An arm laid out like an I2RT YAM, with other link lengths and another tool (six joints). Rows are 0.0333 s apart.
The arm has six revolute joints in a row. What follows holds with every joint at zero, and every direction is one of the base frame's. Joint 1 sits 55.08 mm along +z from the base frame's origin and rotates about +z. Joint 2 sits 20.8 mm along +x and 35.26 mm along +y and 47.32 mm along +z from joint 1 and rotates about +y. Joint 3 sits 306.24 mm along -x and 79.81 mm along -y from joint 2 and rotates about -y. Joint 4 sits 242.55 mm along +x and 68.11 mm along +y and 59.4 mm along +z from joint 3 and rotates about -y. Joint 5 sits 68.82 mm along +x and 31.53 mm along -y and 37.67 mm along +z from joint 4 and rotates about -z. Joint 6 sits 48.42 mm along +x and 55.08 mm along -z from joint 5 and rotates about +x. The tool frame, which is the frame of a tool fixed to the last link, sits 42 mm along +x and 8 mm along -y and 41 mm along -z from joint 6; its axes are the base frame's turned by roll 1.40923, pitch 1.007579 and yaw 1.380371 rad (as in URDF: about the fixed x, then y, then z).
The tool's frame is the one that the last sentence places.
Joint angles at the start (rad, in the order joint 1, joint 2, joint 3, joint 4, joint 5, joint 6):
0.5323 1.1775 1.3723 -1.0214 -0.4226 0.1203
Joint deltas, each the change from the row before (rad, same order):
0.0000 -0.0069 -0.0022 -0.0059 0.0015 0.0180
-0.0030 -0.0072 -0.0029 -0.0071 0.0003 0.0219
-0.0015 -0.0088 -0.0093 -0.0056 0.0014 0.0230
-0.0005 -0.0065 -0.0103 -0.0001 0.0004 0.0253
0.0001 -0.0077 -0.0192 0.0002 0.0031 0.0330
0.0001 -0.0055 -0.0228 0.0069 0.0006 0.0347
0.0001 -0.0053 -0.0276 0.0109 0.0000 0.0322
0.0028 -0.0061 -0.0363 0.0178 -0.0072 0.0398
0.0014 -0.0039 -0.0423 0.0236 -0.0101 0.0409
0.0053 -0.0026 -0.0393 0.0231 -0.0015 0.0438
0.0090 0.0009 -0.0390 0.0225 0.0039 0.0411
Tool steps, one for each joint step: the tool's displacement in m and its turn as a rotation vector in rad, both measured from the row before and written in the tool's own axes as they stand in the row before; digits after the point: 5 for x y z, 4 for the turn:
0.00214 -0.00007 -0.00197 0.0037 -0.0001 0.0182
0.00219 -0.00050 -0.00216 0.0054 -0.0002 0.0246
0.00319 -0.00152 -0.00143 0.0079 0.0022 0.0258
0.00263 -0.00117 -0.00024 0.0056 0.0020 0.0268
0.00392 -0.00288 0.00086 0.0132 0.0052 0.0364
0.00344 -0.00298 0.00244 0.0112 0.0062 0.0379
0.00338 -0.00379 0.00352 0.0115 0.0070 0.0358
0.00464 -0.00425 0.00508 0.0080 0.0147 0.0423
0.00431 -0.00522 0.00675 0.0091 0.0172 0.0454
0.00382 -0.00495 0.00677 0.0135 0.0119 0.0446
0.00349 -0.00532 0.00764 0.0192 0.0113 0.0401

